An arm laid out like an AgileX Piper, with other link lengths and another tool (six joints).
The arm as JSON. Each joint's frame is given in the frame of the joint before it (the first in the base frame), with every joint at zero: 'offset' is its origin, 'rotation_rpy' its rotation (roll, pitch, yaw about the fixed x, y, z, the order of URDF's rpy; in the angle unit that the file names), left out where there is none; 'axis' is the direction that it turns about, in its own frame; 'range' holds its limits. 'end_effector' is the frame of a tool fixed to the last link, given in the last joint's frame.
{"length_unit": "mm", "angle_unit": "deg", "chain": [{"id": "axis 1", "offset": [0.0, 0.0, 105.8], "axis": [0.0, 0.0, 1.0], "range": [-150.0, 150.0]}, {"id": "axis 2", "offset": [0.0, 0.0, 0.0], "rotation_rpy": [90.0, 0.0, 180.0], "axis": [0.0, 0.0, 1.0], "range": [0.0, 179.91]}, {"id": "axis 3", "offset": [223.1, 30.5, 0.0], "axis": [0.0, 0.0, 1.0], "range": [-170.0, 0.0]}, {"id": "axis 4", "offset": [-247.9, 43.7, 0.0], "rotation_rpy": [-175.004, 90.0, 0.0], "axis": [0.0, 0.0, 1.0], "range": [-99.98, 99.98]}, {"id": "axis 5", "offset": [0.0, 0.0, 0.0], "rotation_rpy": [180.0, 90.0, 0.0], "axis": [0.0, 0.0, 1.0], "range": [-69.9, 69.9]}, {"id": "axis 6", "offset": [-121.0, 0.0, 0.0], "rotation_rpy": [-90.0, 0.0, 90.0], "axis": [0.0, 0.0, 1.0], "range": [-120.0, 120.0]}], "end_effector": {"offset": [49.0, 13.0, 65.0], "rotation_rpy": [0.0, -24.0, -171.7]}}
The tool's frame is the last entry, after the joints.
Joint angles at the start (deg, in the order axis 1, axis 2, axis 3, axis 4, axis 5, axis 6):
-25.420 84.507 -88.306 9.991 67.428 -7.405
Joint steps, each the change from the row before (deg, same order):
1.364 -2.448 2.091 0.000 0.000 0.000
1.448 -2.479 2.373 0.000 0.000 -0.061
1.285 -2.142 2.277 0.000 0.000 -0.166
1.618 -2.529 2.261 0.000 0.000 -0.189
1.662 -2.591 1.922 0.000 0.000 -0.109
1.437 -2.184 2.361 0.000 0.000 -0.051
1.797 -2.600 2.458 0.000 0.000 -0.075
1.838 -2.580 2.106 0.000 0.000 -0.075
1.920 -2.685 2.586 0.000 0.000 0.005
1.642 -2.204 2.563 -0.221 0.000 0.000
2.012 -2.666 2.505 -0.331 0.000 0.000
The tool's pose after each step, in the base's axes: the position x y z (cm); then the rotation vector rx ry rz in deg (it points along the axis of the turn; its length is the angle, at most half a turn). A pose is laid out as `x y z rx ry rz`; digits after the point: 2 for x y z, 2 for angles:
35.86 -13.82 26.19 30.64 119.80 -2.20
35.32 -12.54 26.24 29.02 120.08 -1.39
34.80 -11.42 26.10 27.51 120.55 -0.64
34.21 -10.09 26.18 25.50 120.70 0.24
33.61 -8.80 26.48 23.44 120.44 1.10
33.00 -7.70 26.19 21.91 120.91 1.96
32.28 -6.41 26.06 19.89 121.13 2.98
31.57 -5.16 26.10 17.75 121.00 4.00
30.75 -3.91 25.83 15.71 121.21 5.12
30.01 -2.94 25.27 13.96 121.84 5.86
29.15 -1.85 24.95 11.68 121.99 6.64

